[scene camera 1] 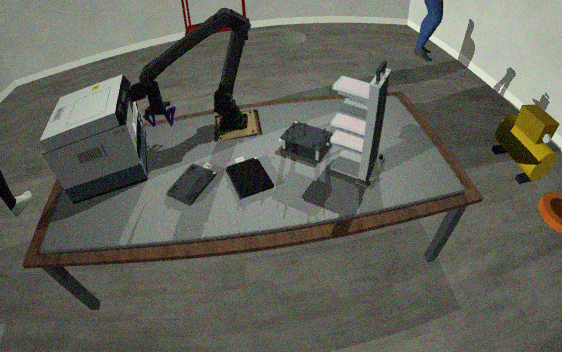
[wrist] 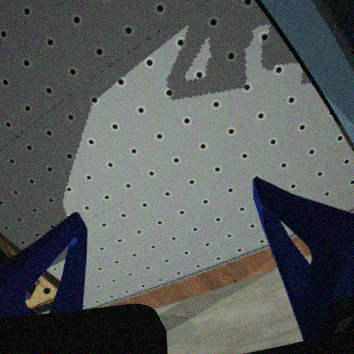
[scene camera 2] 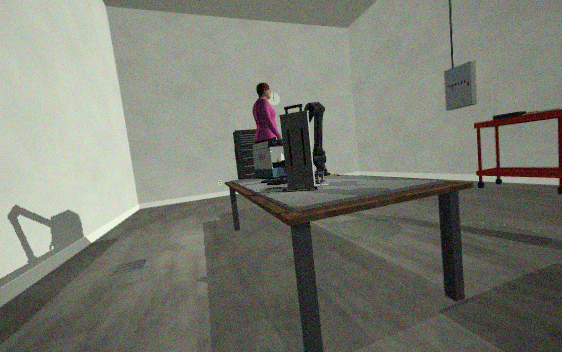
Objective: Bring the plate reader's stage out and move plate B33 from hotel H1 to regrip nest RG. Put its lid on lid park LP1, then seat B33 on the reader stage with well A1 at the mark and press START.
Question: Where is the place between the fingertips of the gripper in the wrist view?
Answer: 165,204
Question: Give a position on a plate reader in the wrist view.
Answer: At 315,38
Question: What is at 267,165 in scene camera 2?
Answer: A plate reader.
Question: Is the gripper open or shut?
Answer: Open.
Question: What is the gripper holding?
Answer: Nothing.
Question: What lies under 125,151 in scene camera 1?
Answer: A plate reader.
